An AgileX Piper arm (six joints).
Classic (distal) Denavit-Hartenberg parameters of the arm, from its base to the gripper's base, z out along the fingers. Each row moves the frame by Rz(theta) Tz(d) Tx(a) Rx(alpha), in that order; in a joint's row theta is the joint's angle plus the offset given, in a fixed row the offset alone. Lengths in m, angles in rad.
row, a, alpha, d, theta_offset
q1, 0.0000, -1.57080, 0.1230, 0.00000
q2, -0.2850, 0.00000, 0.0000, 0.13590
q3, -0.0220, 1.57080, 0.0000, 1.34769
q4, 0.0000, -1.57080, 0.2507, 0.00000
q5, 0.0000, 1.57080, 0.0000, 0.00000
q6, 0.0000, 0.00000, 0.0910, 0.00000
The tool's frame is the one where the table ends.
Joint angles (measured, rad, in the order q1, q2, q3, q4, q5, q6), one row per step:
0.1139 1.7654 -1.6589 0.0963 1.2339 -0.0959
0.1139 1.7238 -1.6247 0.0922 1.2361 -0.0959
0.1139 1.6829 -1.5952 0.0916 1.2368 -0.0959
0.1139 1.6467 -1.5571 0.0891 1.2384 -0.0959
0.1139 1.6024 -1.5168 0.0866 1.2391 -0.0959
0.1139 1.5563 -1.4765 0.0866 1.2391 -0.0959
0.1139 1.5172 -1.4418 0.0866 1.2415 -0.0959
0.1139 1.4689 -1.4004 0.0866 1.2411 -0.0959
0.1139 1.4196 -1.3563 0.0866 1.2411 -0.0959
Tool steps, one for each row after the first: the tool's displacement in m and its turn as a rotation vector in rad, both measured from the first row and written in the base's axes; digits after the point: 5 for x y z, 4 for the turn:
-0.01087 -0.00159 0.00559 -0.0035 -0.0056 0.0003
-0.02135 -0.00284 0.01185 -0.0029 -0.0163 0.0003
-0.03156 -0.00422 0.01360 -0.0057 -0.0132 0.0005
-0.04366 -0.00582 0.01706 -0.0078 -0.0167 0.0006
-0.05622 -0.00725 0.02058 -0.0072 -0.0225 0.0005
-0.06717 -0.00850 0.02288 -0.0070 -0.0245 0.0007
-0.08038 -0.01001 0.02563 -0.0061 -0.0317 0.0007
-0.09404 -0.01157 0.02722 -0.0055 -0.0369 0.0006

